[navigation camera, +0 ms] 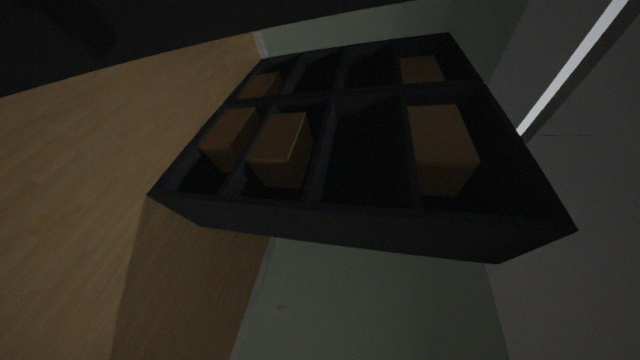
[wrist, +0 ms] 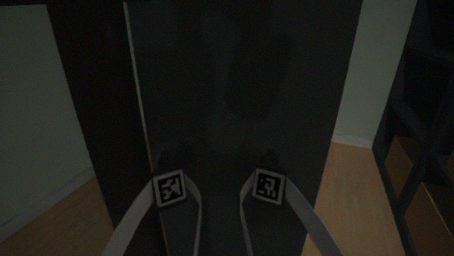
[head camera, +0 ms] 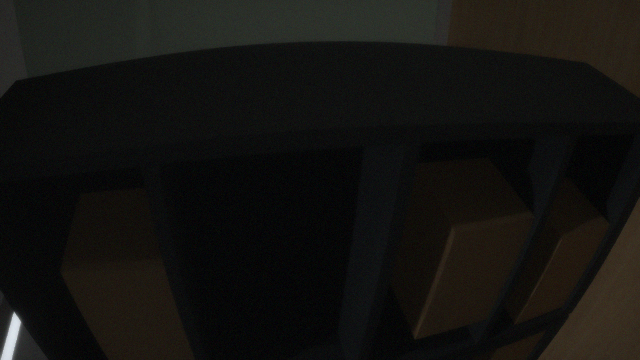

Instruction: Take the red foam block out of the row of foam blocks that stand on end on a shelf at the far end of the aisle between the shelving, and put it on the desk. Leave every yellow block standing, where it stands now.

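The red foam block, the yellow blocks and the desk do not show in any of the three views. My gripper is open in the wrist view, with its two marked fingers apart and no object seen between them. The dark fingertips are hard to make out against a tall dark panel that stands in front of them; how far it is from them I cannot tell.
A dark shelf unit holds brown boxes in its compartments. In the wrist view, dark shelving with brown boxes stands at the right, and a dark upright at the left. Wooden floor shows beside the panel.
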